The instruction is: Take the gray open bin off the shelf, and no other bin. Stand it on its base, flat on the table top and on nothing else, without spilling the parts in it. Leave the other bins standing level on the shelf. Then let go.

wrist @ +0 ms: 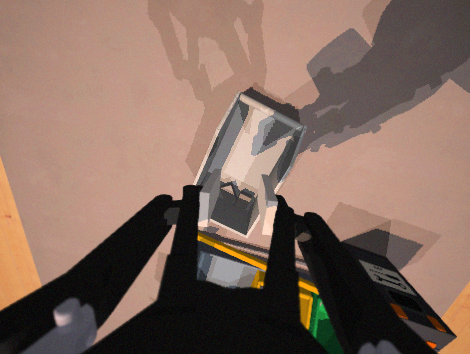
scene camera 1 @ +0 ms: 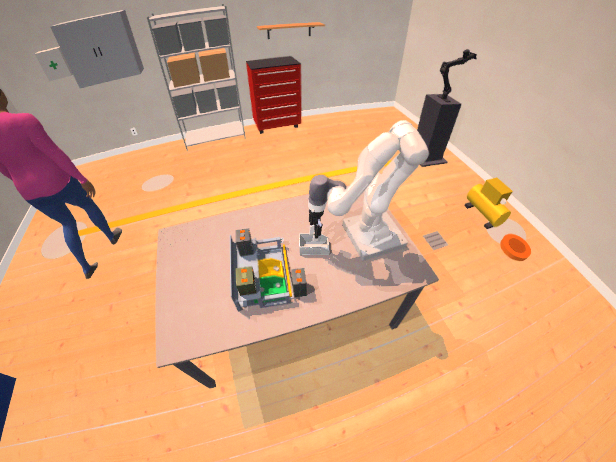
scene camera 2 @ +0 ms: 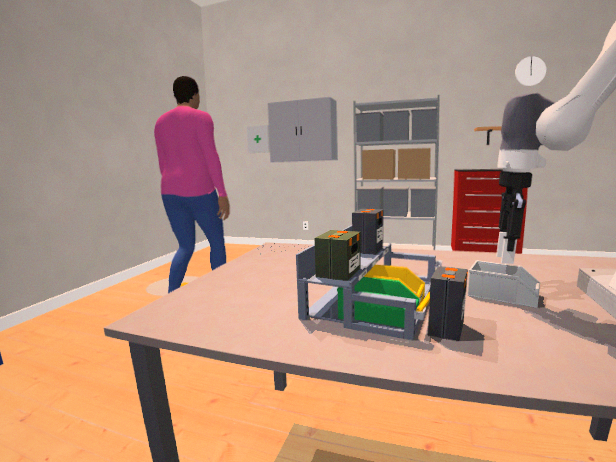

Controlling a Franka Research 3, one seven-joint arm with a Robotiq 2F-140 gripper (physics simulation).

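Note:
The gray open bin [scene camera 1: 314,250] [scene camera 2: 492,289] [wrist: 232,162] stands upright on its base on the table top [scene camera 1: 195,300] [scene camera 2: 225,315] [wrist: 75,100], apart from the shelf. Dark shapes show inside its near end in the wrist view; I cannot tell parts from shadow. My gripper [scene camera 1: 316,235] [scene camera 2: 506,257] [wrist: 239,184] is partly open and empty, its tips at or just above the bin's rim. The shelf [scene camera 1: 233,270] [scene camera 2: 347,310] holds the yellow bin [scene camera 1: 270,265] [scene camera 2: 395,272] [wrist: 306,310] and the green bin [scene camera 1: 272,286] [scene camera 2: 377,315] [wrist: 325,325], which look level.
A dark case [scene camera 1: 300,283] [scene camera 2: 446,305] [wrist: 400,295] stands in front of the shelf near the green bin. Another dark case [scene camera 1: 243,245] [scene camera 2: 367,232] and an olive case [scene camera 1: 245,282] [scene camera 2: 336,257] stand on its upper level. The arm's base [scene camera 1: 370,250] is right of the gray bin.

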